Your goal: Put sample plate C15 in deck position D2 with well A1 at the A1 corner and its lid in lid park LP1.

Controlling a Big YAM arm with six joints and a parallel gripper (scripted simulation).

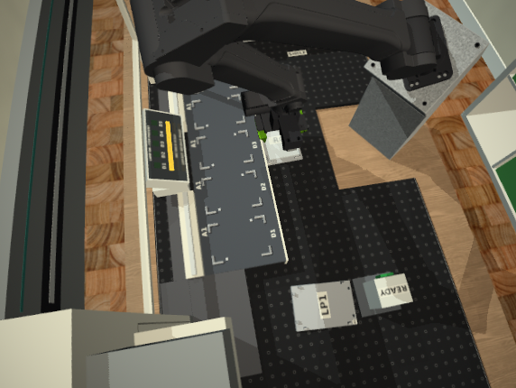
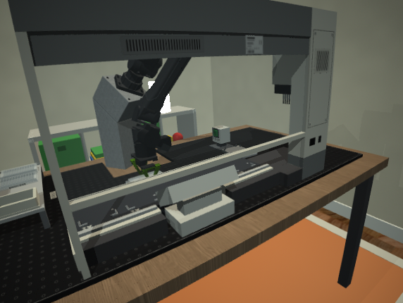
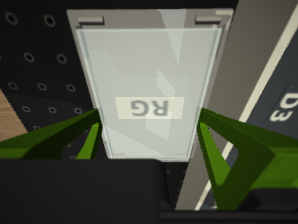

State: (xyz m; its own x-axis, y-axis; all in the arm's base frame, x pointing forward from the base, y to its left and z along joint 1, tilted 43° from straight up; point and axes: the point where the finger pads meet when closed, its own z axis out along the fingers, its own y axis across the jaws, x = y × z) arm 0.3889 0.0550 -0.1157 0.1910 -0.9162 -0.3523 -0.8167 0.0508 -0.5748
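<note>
Now: the clear plate lid right at my hand. The rest, counted from my hand: cream reservoir: 400 mm to the right, 110 mm ahead, 50 mm above; regrip nest RG: 10 mm below; shelf label: 340 mm to the right, 60 mm behind, 20 mm below.
</note>
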